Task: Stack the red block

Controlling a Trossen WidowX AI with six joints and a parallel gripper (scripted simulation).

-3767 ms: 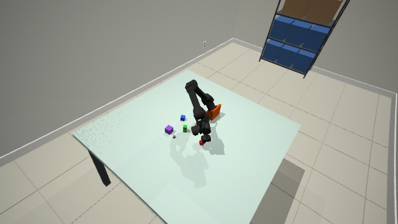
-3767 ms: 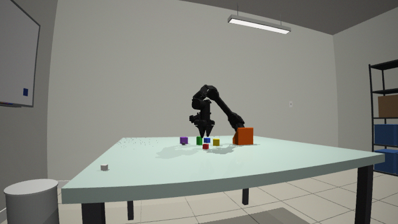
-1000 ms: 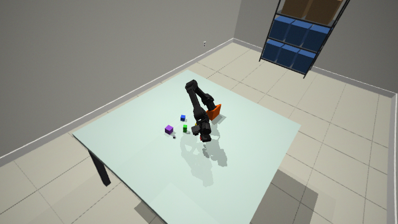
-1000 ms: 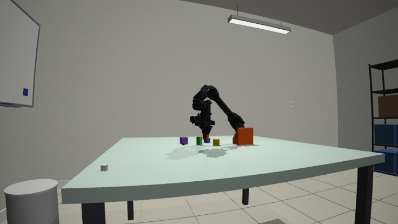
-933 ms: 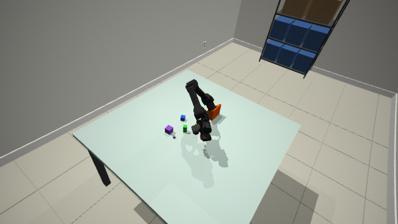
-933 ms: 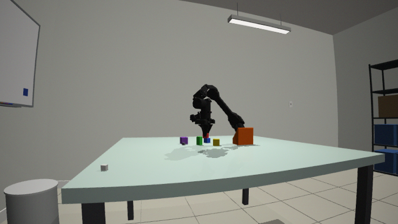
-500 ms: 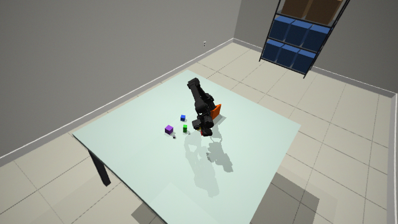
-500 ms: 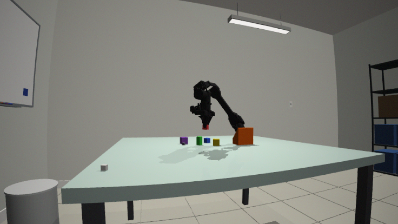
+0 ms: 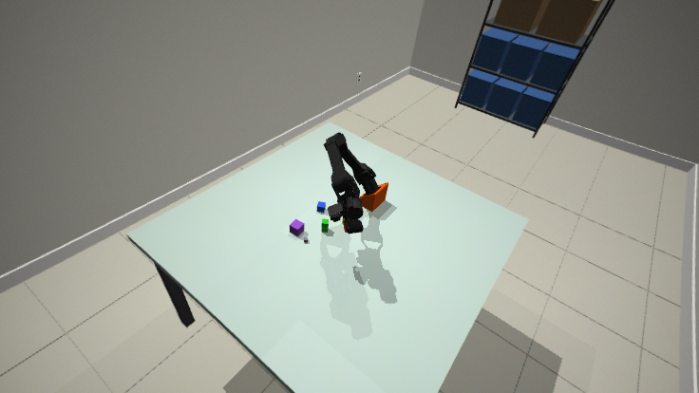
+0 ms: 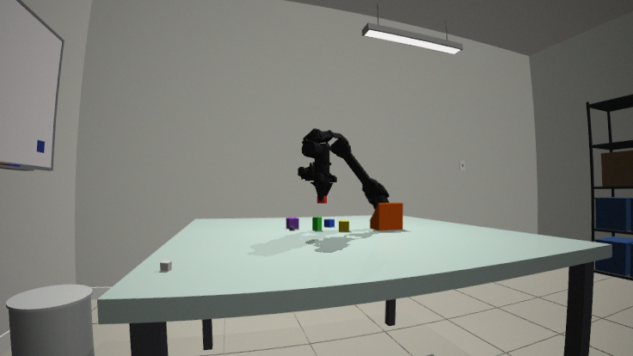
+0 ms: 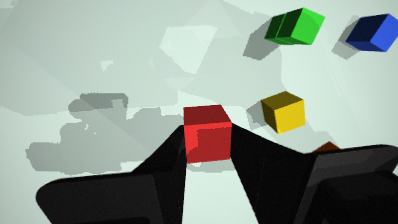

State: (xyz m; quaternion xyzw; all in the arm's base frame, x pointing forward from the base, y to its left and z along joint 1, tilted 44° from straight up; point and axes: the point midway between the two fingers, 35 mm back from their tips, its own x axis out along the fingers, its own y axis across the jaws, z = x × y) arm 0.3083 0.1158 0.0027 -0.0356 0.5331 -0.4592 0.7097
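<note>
Now: the yellow block 120 mm behind my gripper tip, 80 mm to the right of it and 110 mm below it. Also, from my gripper tip: red block 10 mm above; small grey cube 90 mm ahead, 150 mm to the right, 120 mm below; purple block 70 mm ahead, 220 mm to the right, 110 mm below.
</note>
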